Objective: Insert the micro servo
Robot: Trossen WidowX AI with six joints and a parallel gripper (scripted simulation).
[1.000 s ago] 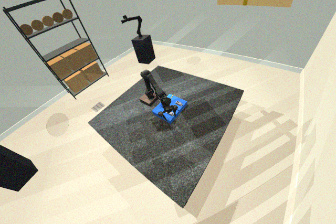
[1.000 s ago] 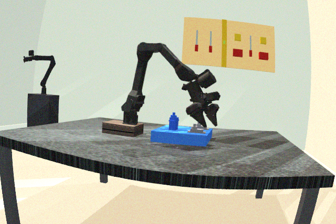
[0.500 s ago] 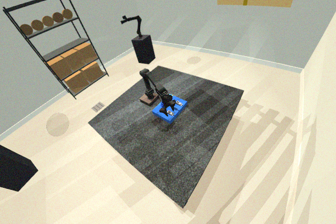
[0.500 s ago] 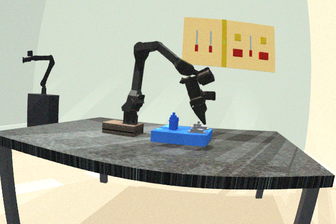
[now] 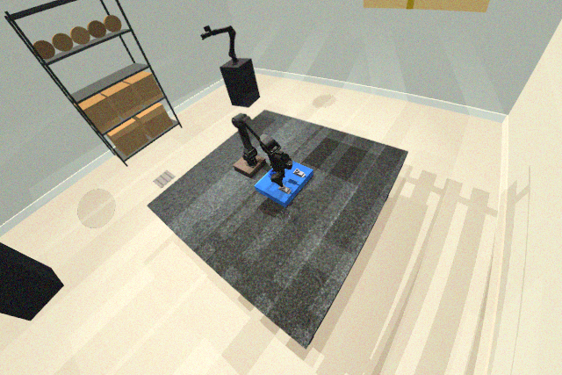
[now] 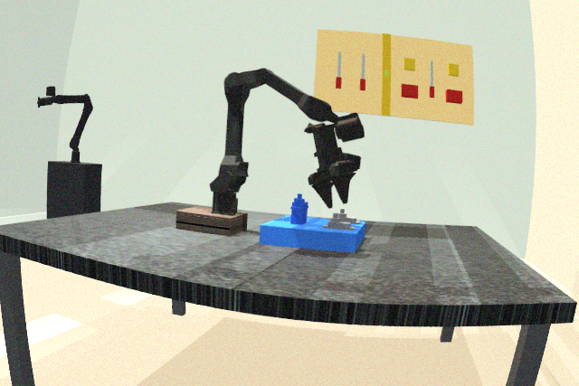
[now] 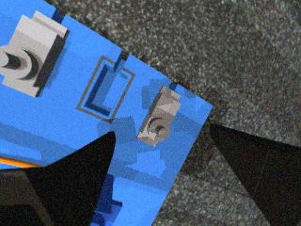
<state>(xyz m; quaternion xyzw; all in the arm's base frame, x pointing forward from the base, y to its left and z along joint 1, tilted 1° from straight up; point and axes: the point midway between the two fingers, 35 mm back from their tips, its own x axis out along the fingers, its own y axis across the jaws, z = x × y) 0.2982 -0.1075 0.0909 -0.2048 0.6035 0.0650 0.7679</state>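
The deck is 80 mm behind my gripper tip, 80 mm to the left of it and 80 mm below it.
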